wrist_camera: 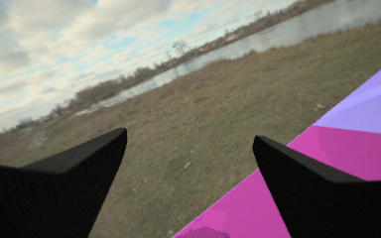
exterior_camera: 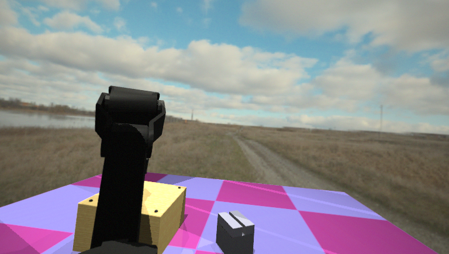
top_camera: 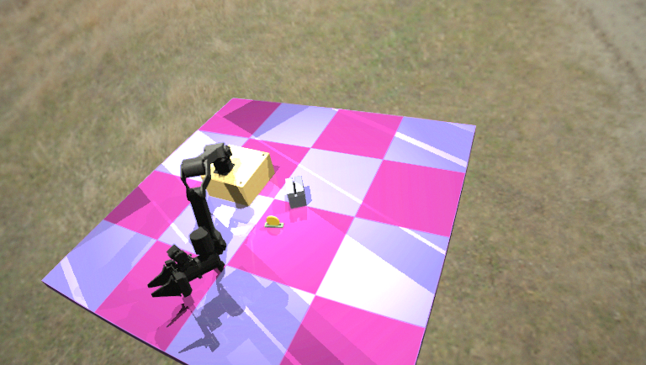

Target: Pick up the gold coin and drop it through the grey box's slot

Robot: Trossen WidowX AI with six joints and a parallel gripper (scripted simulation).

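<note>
Now: the gold coin 420 mm to the left of my gripper tip, 160 mm ahead of it and 120 mm below it.
</note>
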